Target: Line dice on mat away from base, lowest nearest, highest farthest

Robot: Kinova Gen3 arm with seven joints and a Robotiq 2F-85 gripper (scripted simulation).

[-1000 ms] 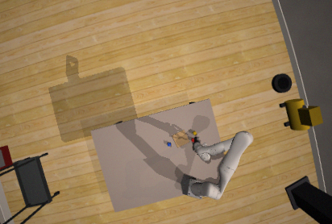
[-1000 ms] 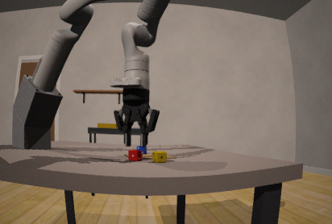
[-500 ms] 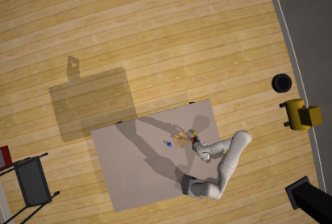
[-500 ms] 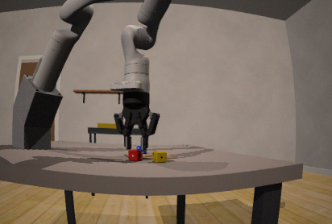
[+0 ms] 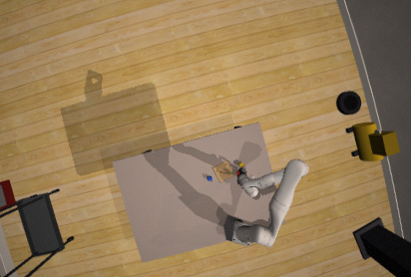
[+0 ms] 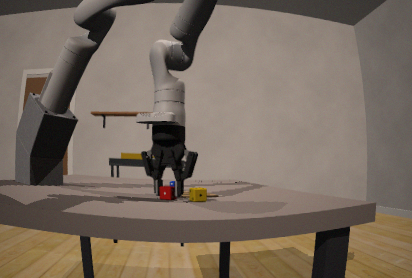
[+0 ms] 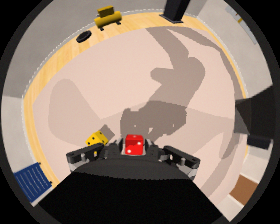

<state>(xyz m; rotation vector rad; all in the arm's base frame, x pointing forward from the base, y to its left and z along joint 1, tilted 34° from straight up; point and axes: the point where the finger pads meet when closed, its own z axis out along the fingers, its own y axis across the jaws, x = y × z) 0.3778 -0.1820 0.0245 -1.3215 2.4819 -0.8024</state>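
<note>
Right now my hand is 1 cm above the red die. From my hand the other things lie so: yellow die (6 cm ahead, 4 cm to the right, 1 cm below); tan mat (11 cm to the left, 6 cm ahead, 2 cm below); blue die (24 cm to the left, 7 cm ahead, 1 cm below).
</note>
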